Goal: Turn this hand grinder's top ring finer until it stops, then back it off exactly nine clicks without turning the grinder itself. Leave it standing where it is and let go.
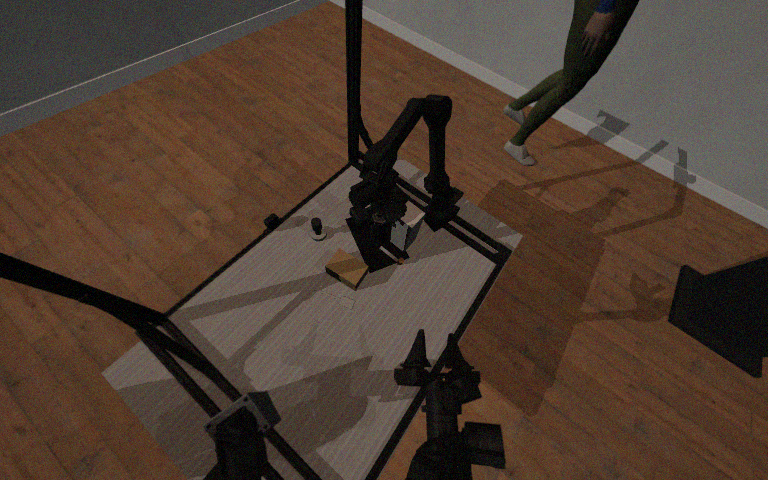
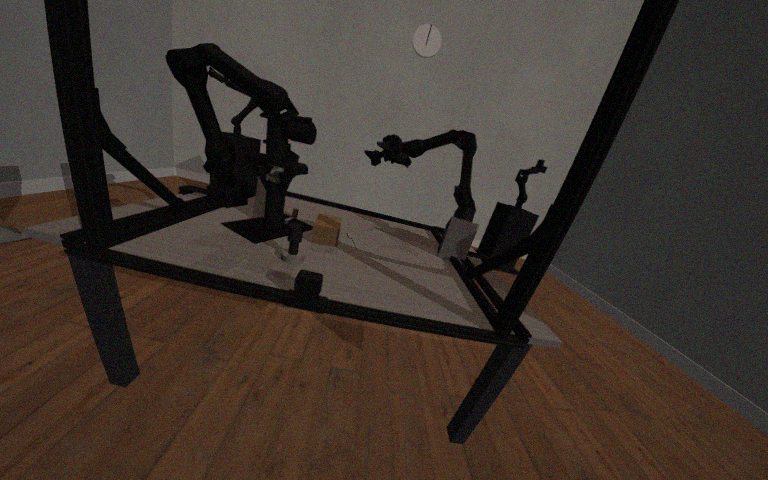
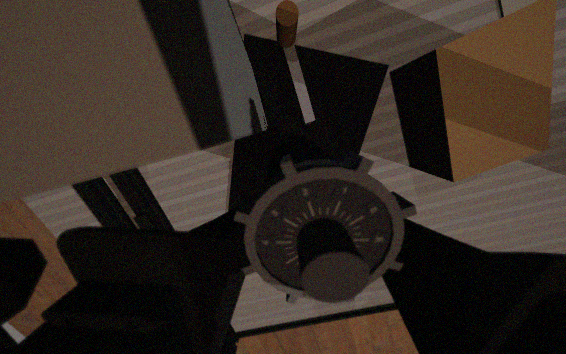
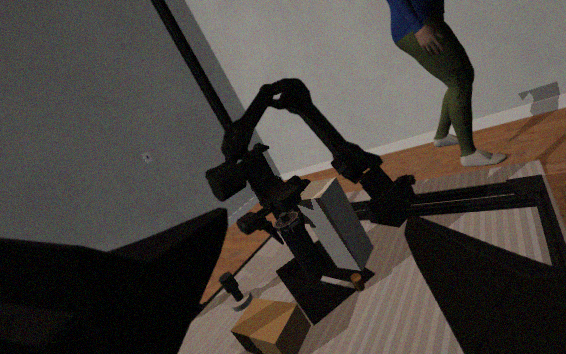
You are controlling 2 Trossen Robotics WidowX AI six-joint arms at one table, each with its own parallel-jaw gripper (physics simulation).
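Places are measured from the left arm's base along level axes (x ahead, y left, z up), in metres.
Pixels of known places: left gripper, fingertip midpoint: (image 1: 377, 220) (image 2: 274, 192) (image 3: 309, 203) (image 4: 293, 235); right gripper, fingertip midpoint: (image 1: 436, 331) (image 2: 370, 147) (image 4: 316, 221); left arm's base, link origin: (image 1: 441, 207) (image 2: 227, 183) (image 4: 384, 191); right arm's base, link origin: (image 1: 238, 426) (image 2: 462, 224).
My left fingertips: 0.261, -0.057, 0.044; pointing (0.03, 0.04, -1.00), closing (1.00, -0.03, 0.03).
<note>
For each thing: its top centre in the pictures, then the offset to it from my left fingertips, as dx, dy, dz.
- hand grinder, top centre: (image 3: 330, 277) (image 4: 283, 213) (image 1: 380, 212) (image 2: 278, 171) -0.003, +0.008, +0.061
- black base plate, top centre: (image 3: 295, 157) (image 4: 317, 272) (image 2: 272, 225) (image 1: 376, 237) -0.004, +0.008, -0.114
- crank bar with a wooden knob, top centre: (image 3: 299, 68) (image 4: 337, 274) (image 1: 392, 252) (image 2: 291, 211) -0.004, +0.100, -0.080
- wooden box, top centre: (image 3: 496, 103) (image 4: 262, 317) (image 2: 328, 220) (image 1: 347, 266) +0.161, +0.067, -0.056
- white disc, top centre: (image 2: 296, 225) (image 4: 224, 276) (image 1: 315, 221) +0.171, -0.119, -0.026
- grey block, top centre: (image 4: 316, 185) (image 1: 411, 211) -0.073, +0.071, +0.091
The hand grinder (image 1: 378, 234) (image 2: 274, 205) (image 4: 303, 247) is a dark cylinder standing upright on a black base plate (image 1: 372, 251) (image 3: 338, 88) (image 4: 310, 293). Its grey notched top ring (image 3: 251, 232) (image 4: 286, 220) carries tick marks around a dark centre knob. A crank bar with a wooden knob (image 3: 286, 21) (image 4: 356, 278) (image 1: 401, 260) lies on the plate. My left gripper (image 1: 377, 214) (image 2: 279, 172) (image 3: 309, 203) comes down from above and is shut on the top ring, one finger on each side. My right gripper (image 1: 435, 350) (image 2: 374, 156) is open and empty, held high and far from the grinder.
A wooden box (image 1: 346, 268) (image 2: 326, 230) (image 4: 271, 323) lies beside the base plate. A small dark peg on a white disc (image 1: 316, 228) (image 2: 293, 240) (image 4: 234, 289) stands nearby. A grey block (image 1: 408, 229) (image 4: 334, 225) stands behind the grinder. A person (image 1: 563, 76) walks beyond the table.
</note>
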